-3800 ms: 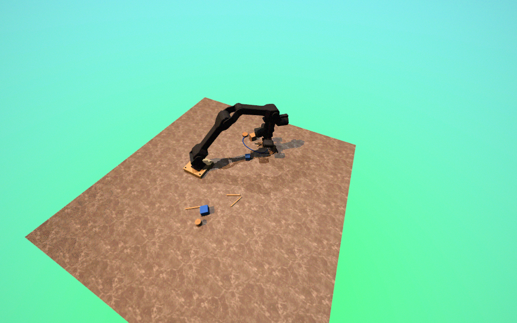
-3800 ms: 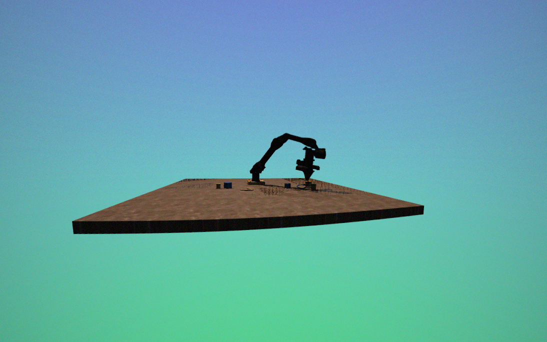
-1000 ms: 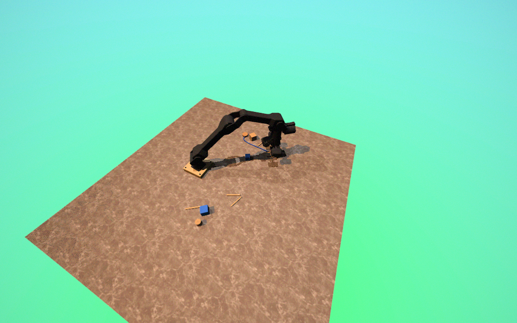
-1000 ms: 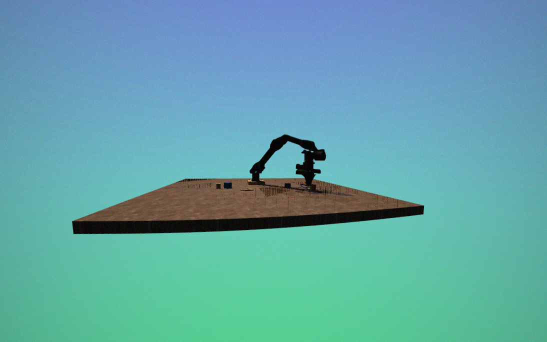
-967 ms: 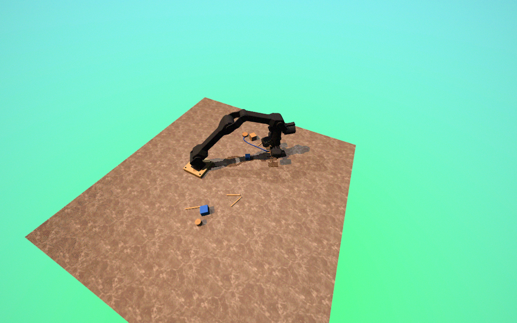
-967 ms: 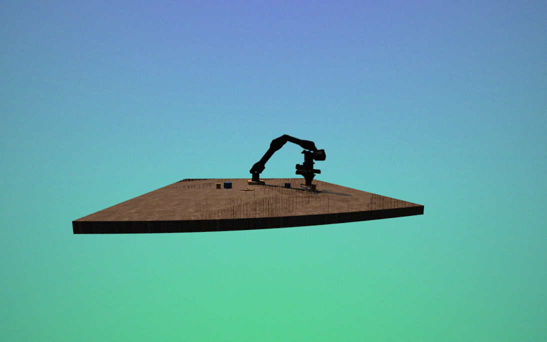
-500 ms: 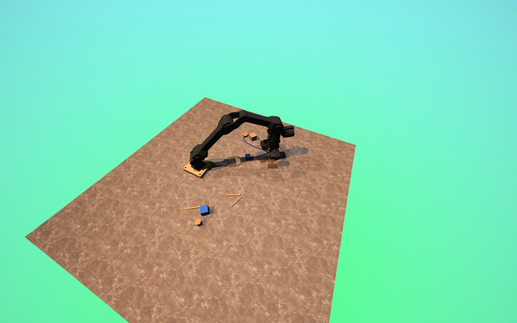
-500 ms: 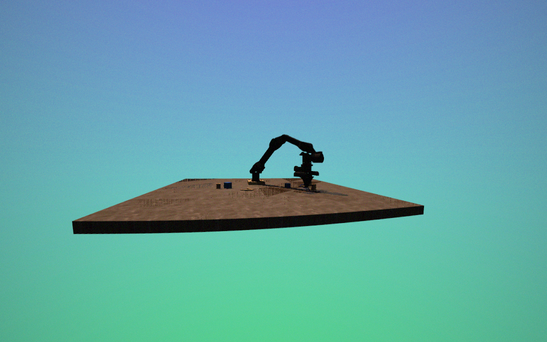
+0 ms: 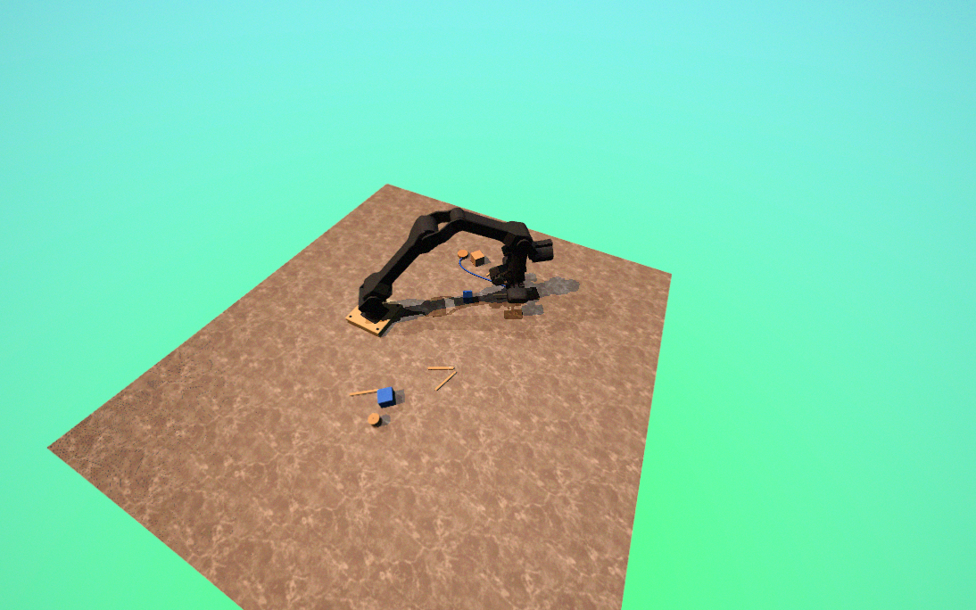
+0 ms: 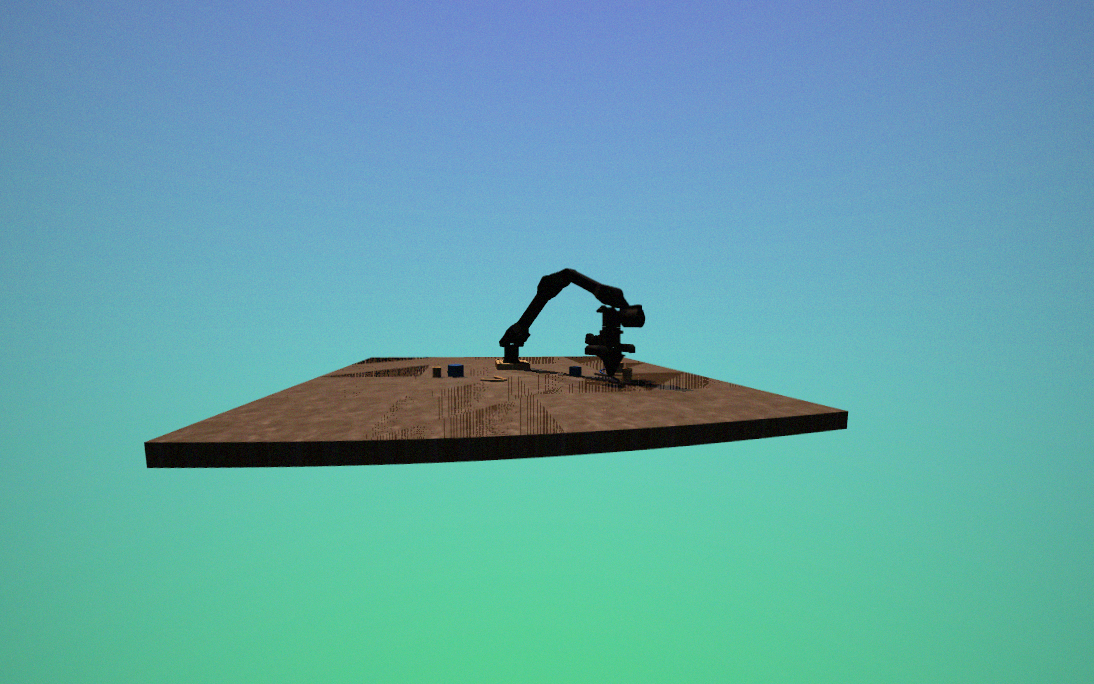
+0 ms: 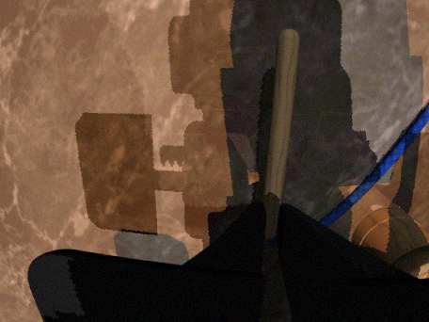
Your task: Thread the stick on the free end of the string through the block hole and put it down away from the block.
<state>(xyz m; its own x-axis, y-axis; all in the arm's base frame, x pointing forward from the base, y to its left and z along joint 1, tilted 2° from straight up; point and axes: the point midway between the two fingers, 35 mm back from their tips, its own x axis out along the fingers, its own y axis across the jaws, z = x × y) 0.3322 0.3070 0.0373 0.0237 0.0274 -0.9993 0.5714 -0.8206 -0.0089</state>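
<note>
Now: gripper tip 120 mm past the blue block and 90 mm to the left of it. From my gripper tip the other things lie so: round wooden button (260 mm behind, 80 mm to the left, 10 mm below); small wooden cylinder (20 mm behind, 60 mm to the left).
</note>
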